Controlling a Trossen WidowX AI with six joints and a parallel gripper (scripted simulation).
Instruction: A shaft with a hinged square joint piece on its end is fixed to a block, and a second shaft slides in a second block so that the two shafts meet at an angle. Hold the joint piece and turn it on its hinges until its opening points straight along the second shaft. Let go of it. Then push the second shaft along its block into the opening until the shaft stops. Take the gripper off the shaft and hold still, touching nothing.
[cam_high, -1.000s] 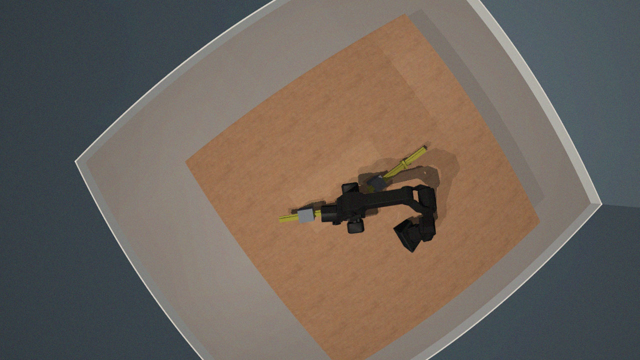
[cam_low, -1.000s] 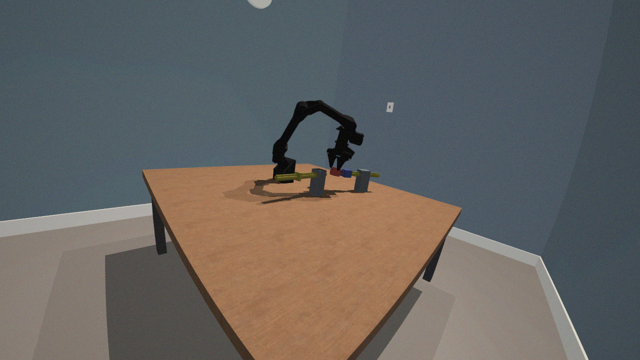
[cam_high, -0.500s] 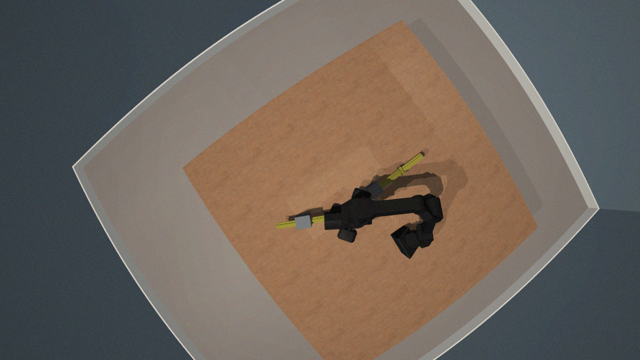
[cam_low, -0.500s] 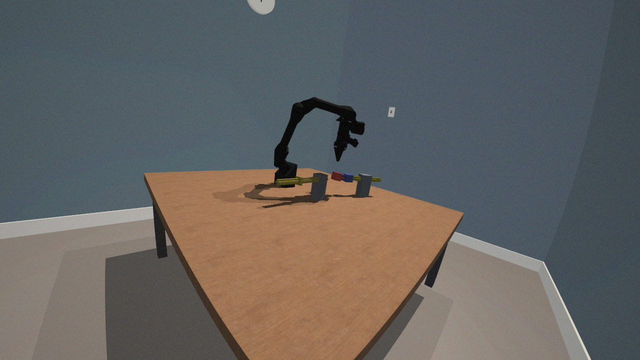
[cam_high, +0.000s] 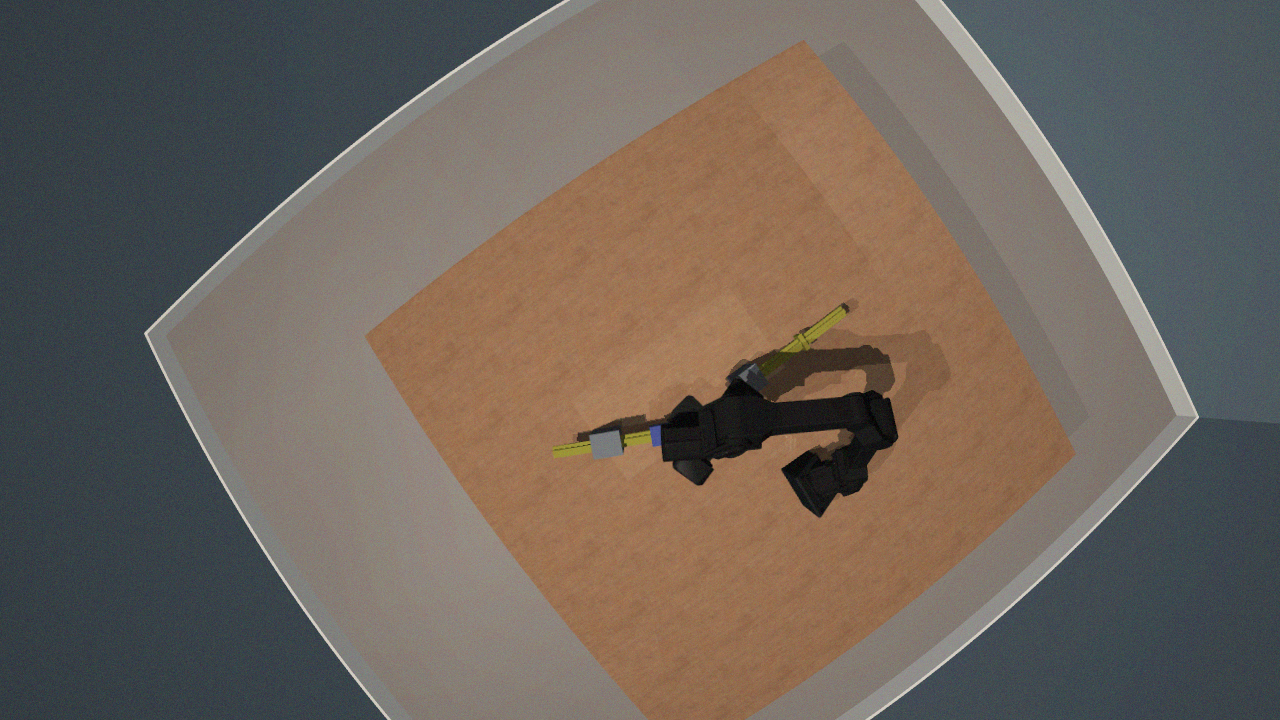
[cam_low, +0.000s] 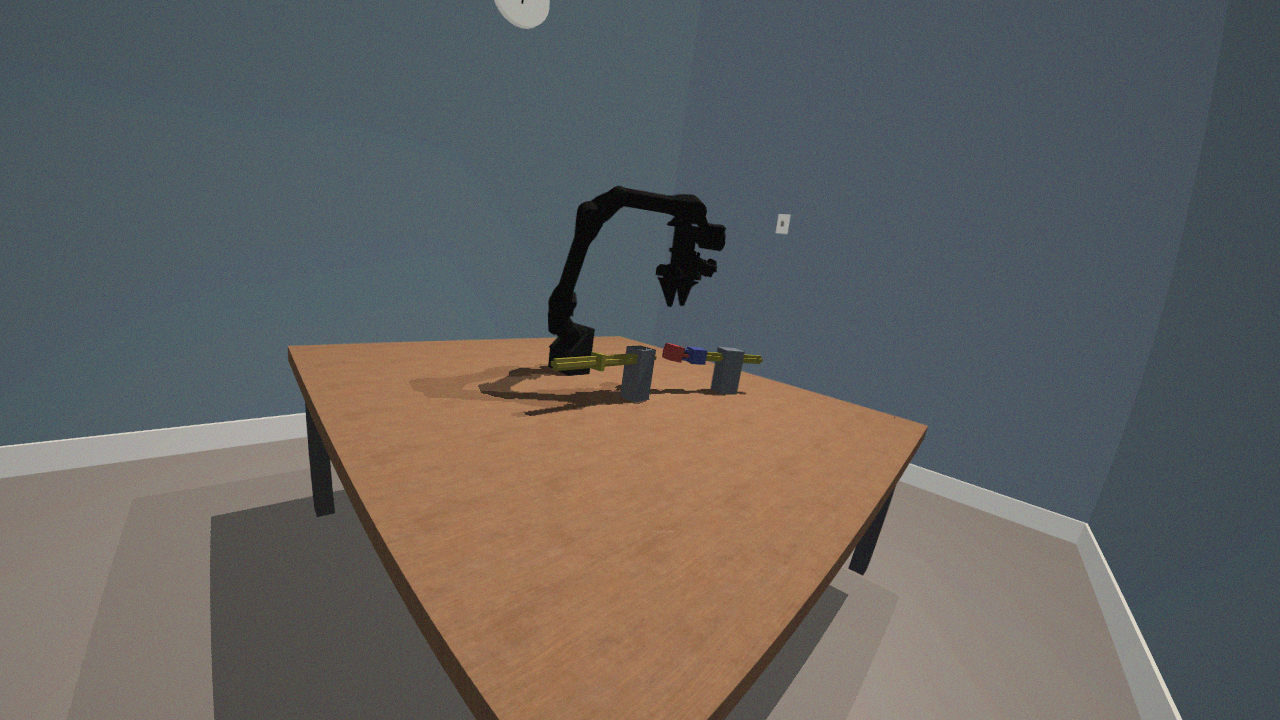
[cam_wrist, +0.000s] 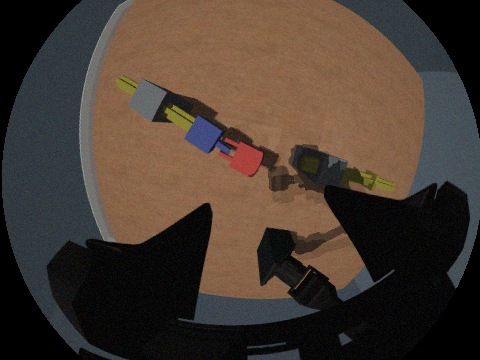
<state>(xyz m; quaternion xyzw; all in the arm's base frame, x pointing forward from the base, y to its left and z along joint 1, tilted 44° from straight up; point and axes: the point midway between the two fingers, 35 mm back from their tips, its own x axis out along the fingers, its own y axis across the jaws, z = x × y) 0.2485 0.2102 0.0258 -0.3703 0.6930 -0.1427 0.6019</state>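
The red square joint piece lies 20 mm to the left of my gripper tip and 120 mm below it.
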